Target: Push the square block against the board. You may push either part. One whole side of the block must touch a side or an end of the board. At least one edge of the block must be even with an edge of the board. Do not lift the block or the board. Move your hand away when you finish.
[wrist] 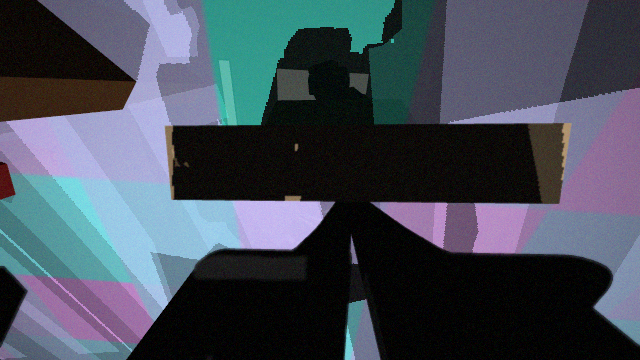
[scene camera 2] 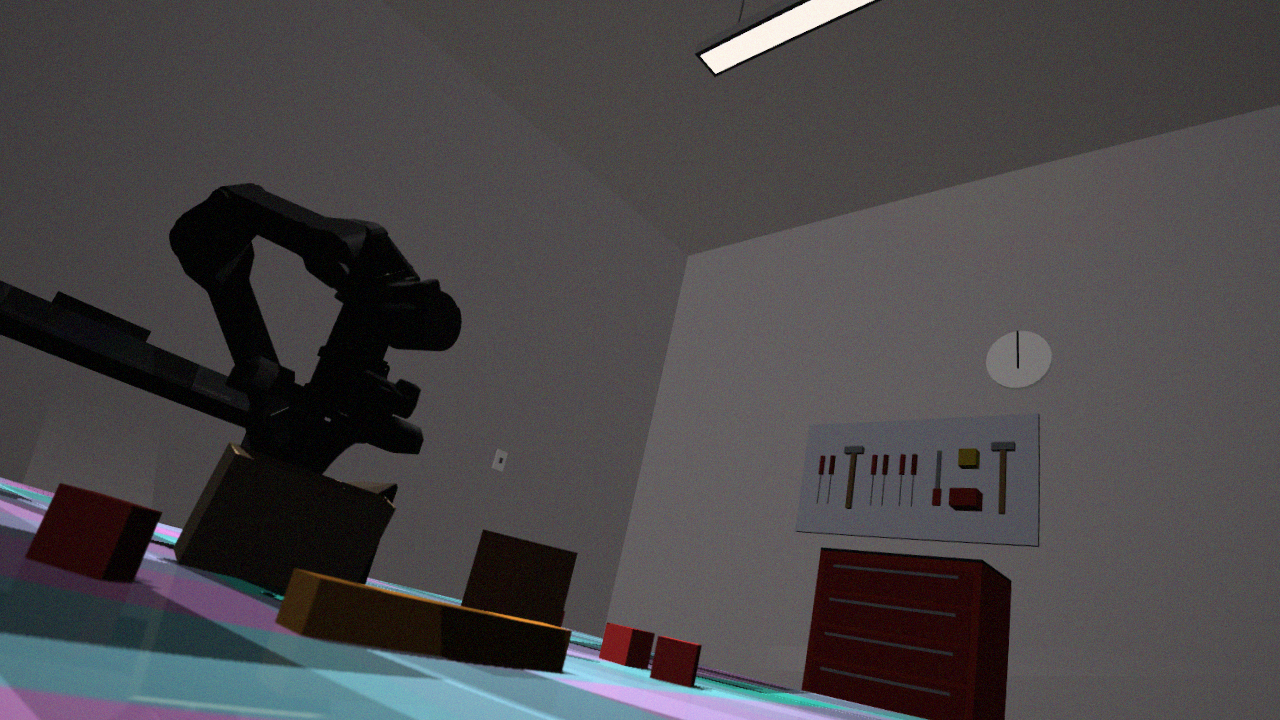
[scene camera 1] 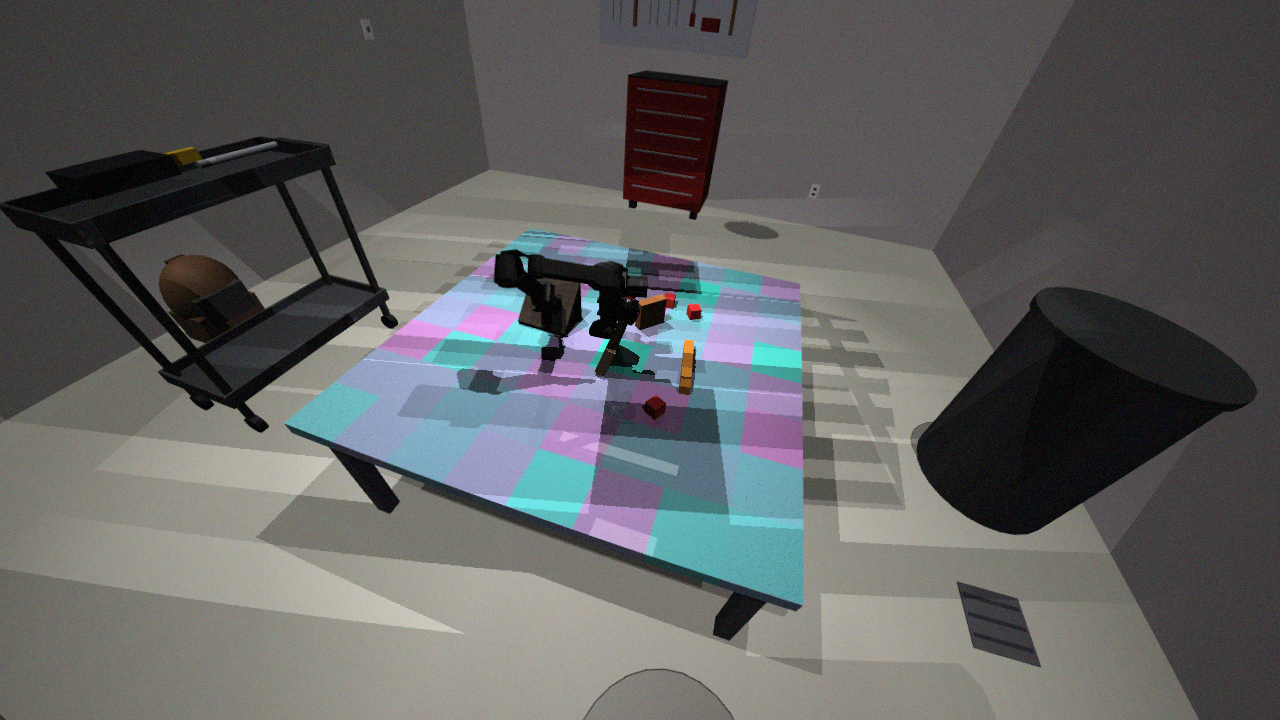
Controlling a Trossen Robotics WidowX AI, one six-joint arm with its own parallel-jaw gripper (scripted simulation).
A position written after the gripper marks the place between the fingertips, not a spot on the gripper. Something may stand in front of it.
Observation:
The gripper (scene camera 1: 608, 338) is shut, with nothing in its grasp. Further things: a wide tan block (scene camera 2: 258, 518) and a brown block (scene camera 2: 511, 576).
The wide tan block also shows in the wrist view (wrist: 515, 163). The brown block also shows in the wrist view (wrist: 57, 72) and in scene camera 1 (scene camera 1: 652, 310). The gripper shows as well in the wrist view (wrist: 348, 200).

